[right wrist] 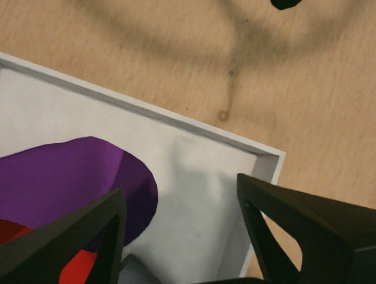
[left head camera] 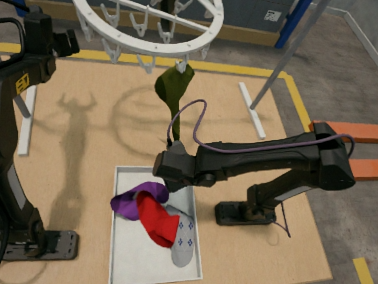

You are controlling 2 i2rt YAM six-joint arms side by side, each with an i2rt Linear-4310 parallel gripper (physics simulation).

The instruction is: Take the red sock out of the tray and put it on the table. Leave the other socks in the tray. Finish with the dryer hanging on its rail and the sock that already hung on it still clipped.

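The red sock (left head camera: 157, 220) (right wrist: 79, 267) lies in the white tray (left head camera: 197, 235) (right wrist: 172, 117), partly over the purple sock (left head camera: 125, 202) (right wrist: 65, 180) and the grey patterned sock (left head camera: 183, 242) (right wrist: 136, 272). The round white dryer (left head camera: 150, 48) hangs at the top of the head view, with an olive-green sock (left head camera: 172, 86) clipped to it. My right gripper (left head camera: 171, 186) (right wrist: 180, 190) is partly open and empty above the tray's far right part, beside the purple sock's end. My left gripper (left head camera: 73, 42) is open and empty at the upper left, away from the tray.
A slanted grey stand pole (left head camera: 287, 57) with a white foot (left head camera: 251, 110) is at the upper right. Another white foot (left head camera: 27, 122) is at the left. A thin purple cable (left head camera: 250, 149) runs along my right arm. Orange bars (left head camera: 367, 170) are at the right edge.
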